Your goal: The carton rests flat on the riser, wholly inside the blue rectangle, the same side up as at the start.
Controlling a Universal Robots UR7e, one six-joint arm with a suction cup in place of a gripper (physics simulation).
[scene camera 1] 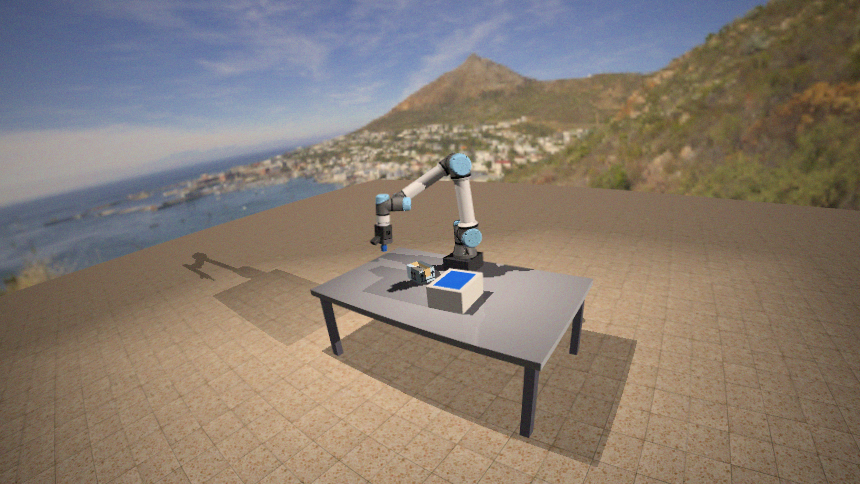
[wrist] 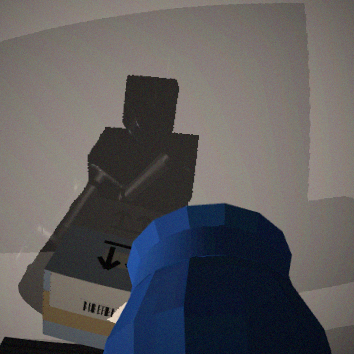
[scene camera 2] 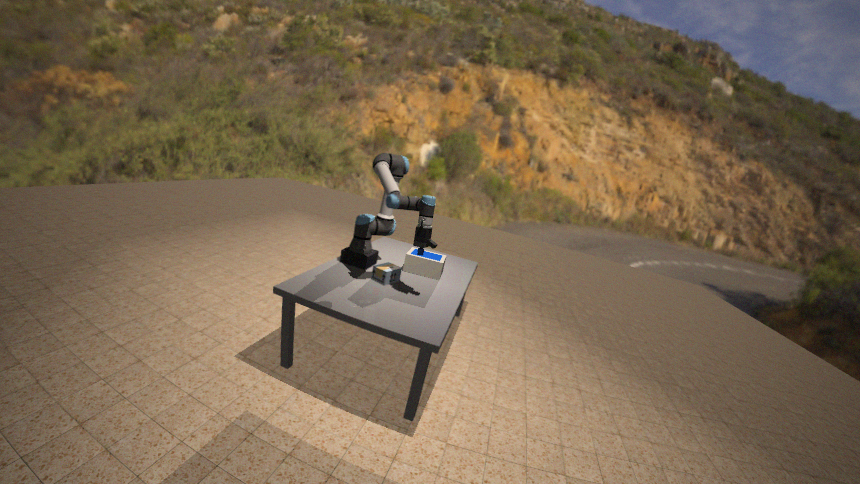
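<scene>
The carton is a small grey-blue box with an orange stripe, a barcode label and black arrows. It sits on the table beside the riser, a cream block. The blue rectangle on the riser's top has nothing resting on it. My suction cup is blue and points down. It hangs in the air above table height, apart from the carton, and holds nothing. In the wrist view the cup hides part of the carton; the riser does not show there.
The grey table stands on a tiled floor. The black robot base stands on the table near the carton and the riser. Dark shadows of the arm fall across the tabletop and partly over the carton.
</scene>
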